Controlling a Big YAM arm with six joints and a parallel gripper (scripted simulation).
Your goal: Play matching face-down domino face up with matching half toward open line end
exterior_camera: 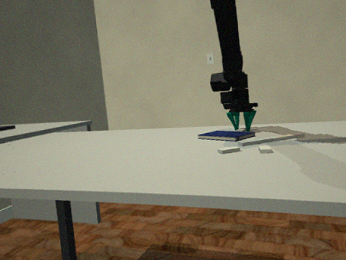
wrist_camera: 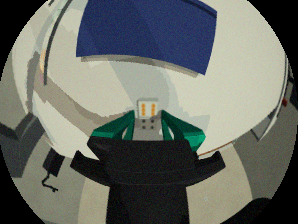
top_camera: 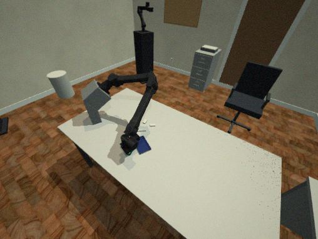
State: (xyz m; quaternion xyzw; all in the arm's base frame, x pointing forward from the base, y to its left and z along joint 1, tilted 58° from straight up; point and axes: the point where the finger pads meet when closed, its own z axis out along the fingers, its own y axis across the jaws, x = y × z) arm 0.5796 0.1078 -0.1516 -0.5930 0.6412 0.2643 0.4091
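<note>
Right now my hand is right at the white domino. Round my hand: book 1 cm behind, 13 cm to the left.
</note>
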